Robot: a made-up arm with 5 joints. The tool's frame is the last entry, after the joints. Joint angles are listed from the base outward. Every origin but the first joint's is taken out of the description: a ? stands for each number. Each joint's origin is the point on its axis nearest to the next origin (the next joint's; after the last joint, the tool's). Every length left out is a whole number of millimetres.
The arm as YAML. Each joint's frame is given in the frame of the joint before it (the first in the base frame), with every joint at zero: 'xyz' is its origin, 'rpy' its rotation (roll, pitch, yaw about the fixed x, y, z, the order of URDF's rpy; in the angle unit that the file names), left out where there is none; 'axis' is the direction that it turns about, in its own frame. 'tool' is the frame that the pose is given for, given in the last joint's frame.
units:
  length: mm
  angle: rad
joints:
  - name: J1
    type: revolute
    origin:
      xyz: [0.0, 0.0, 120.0]
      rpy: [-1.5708, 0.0, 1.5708]
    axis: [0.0, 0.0, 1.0]
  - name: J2
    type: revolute
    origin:
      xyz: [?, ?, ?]
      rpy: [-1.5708, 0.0, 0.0]
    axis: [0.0, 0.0, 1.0]
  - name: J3
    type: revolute
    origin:
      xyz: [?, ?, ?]
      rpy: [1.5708, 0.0, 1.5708]
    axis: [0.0, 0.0, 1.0]
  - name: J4
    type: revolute
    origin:
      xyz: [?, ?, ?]
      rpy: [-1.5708, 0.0, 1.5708]
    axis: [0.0, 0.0, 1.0]
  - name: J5
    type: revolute
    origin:
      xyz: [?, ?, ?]
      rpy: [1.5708, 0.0, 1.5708]
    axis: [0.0, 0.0, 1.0]
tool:
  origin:
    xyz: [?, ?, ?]
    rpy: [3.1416, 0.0, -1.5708]
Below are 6 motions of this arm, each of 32 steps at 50 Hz.
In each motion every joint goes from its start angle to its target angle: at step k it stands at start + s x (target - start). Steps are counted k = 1, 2, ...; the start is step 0. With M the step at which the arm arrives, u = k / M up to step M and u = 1 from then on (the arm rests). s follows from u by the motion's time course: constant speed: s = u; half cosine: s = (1 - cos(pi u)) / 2; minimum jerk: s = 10 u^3 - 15 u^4 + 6 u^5.
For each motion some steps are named. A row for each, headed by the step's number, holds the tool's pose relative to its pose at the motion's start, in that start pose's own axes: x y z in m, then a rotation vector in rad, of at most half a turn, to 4 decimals.
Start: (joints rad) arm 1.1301 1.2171 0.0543 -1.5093 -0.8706
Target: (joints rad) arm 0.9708 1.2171 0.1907 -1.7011 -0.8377
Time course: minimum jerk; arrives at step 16
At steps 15, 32:
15: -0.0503 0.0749 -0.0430 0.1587 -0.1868 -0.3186
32: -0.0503 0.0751 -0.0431 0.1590 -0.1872 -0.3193

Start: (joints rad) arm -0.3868 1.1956 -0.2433 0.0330 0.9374
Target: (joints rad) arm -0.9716 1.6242 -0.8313 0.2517 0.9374
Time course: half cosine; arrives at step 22
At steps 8, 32:
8: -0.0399 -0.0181 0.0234 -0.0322 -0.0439 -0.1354
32: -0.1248 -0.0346 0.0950 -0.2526 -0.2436 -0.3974

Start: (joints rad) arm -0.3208 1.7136 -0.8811 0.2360 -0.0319
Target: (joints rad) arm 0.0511 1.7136 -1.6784 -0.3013 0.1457
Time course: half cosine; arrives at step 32
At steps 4, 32:
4: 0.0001 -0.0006 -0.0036 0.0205 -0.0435 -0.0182
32: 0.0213 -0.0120 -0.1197 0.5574 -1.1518 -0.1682

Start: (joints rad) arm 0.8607 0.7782 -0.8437 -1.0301 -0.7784
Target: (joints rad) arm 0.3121 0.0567 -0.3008 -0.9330 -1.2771
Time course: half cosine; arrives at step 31
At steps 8, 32:
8: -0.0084 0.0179 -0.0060 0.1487 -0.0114 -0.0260
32: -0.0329 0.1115 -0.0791 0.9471 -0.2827 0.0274

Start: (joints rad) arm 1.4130 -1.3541 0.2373 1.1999 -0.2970
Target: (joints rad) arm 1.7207 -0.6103 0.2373 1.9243 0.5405
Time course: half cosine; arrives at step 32
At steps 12, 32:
12: 0.0453 0.0367 0.0125 -0.1551 0.2763 -0.2283
32: 0.1084 0.0843 -0.0813 -0.7768 0.6939 -0.5010

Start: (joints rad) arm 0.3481 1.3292 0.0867 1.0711 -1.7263
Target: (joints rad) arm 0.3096 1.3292 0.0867 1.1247 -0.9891
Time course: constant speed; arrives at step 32
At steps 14, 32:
14: 0.0448 0.0216 0.0052 0.0073 0.0196 -0.3079
32: 0.1073 0.0303 0.0094 0.0067 0.0478 -0.7034

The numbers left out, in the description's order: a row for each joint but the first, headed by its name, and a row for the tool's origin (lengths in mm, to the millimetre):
J2: -60.0 330.0 0.0
J3: 40.0 -100.0 0.0
J4: 80.0 50.0 0.0
J5: -130.0 110.0 0.0
tool: -120.0 80.0 0.0

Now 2 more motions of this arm.
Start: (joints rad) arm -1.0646 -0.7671 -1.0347 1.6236 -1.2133
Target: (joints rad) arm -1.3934 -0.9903 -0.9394 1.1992 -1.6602
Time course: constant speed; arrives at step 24
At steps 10, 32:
10: -0.0207 -0.0160 -0.0229 0.1077 -0.2873 0.1235
32: -0.0121 -0.0237 -0.0849 0.1246 -0.7143 0.2586

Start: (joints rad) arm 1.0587 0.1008 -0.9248 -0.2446 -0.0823
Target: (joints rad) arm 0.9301 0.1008 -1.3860 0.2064 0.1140
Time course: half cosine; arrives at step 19
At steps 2, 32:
2: -0.0003 0.0031 -0.0004 -0.0111 -0.0116 -0.0052
32: 0.0024 0.1090 -0.0240 -0.3849 -0.4604 -0.3006

